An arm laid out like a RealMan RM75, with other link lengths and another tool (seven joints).
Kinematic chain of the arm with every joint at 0, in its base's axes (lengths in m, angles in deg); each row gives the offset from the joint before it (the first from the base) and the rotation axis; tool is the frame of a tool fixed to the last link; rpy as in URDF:
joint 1: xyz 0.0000 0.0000 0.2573 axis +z
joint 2: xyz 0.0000 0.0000 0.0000 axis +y
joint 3: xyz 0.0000 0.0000 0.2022 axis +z
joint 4: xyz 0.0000 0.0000 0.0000 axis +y
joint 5: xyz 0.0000 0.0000 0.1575 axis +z
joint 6: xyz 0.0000 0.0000 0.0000 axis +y
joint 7: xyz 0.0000 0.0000 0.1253 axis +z
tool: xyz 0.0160 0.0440 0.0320 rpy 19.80 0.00 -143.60
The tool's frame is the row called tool.
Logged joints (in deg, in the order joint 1, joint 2, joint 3, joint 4, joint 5, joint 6, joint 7), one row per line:
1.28 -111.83 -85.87 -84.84 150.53 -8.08 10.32
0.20 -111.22 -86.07 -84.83 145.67 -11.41 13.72
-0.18 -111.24 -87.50 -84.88 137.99 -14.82 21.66
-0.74 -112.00 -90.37 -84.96 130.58 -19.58 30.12
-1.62 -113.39 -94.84 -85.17 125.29 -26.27 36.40
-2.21 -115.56 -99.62 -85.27 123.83 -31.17 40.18
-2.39 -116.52 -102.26 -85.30 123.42 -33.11 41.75
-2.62 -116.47 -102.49 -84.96 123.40 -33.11 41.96
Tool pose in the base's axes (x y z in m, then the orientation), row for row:
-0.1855 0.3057 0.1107 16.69 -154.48 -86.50
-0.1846 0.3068 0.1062 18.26 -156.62 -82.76
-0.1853 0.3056 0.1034 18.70 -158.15 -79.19
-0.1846 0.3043 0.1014 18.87 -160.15 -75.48
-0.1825 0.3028 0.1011 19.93 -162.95 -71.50
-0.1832 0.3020 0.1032 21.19 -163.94 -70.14
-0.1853 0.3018 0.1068 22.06 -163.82 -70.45
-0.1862 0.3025 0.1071 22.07 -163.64 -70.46
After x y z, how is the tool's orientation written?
As a rotation vector, in degrees.
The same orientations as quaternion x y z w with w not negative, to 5 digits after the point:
0.09383 -0.86852 -0.48632 0.01890
0.10252 -0.87937 -0.46467 0.01675
0.10512 -0.88905 -0.44517 0.01872
0.10597 -0.89934 -0.42387 0.01703
0.11130 -0.91000 -0.39930 0.00821
0.11800 -0.91296 -0.39060 0.00376
0.12277 -0.91170 -0.39207 0.00275
0.12293 -0.91150 -0.39247 0.00413

